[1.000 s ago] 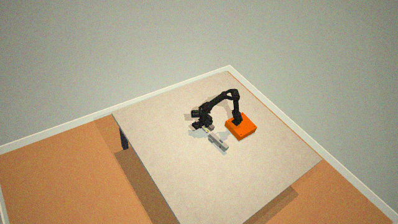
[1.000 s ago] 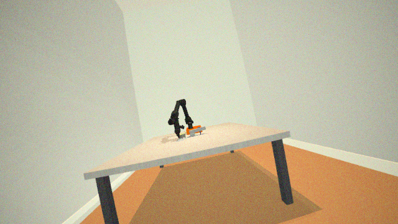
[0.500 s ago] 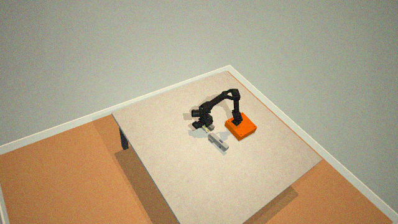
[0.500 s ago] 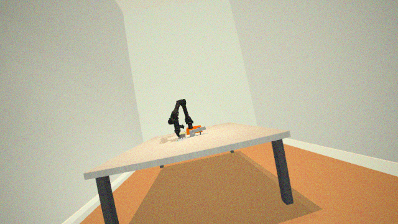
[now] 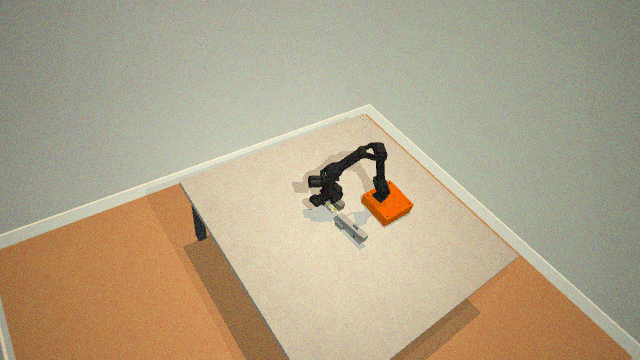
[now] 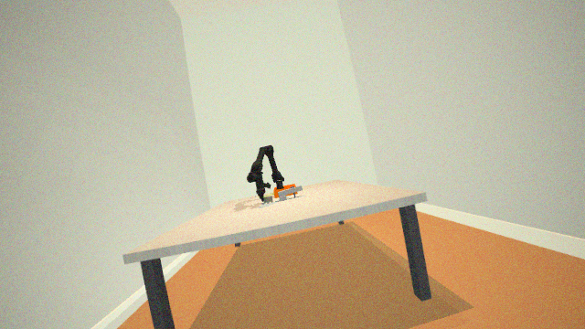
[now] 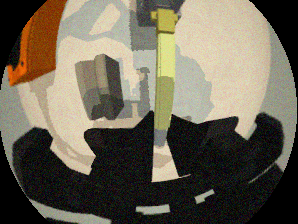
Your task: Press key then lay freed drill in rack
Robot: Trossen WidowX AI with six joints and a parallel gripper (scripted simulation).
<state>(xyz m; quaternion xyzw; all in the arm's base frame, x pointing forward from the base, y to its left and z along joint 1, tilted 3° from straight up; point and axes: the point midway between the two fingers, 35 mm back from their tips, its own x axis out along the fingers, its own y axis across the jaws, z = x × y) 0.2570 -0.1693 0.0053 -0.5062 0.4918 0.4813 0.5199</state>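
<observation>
The yellow-green drill is 40 mm to the left of my gripper tip and 40 mm above it. From my gripper tip the other things lie so: rack 70 mm behind, 40 mm to the left.
</observation>
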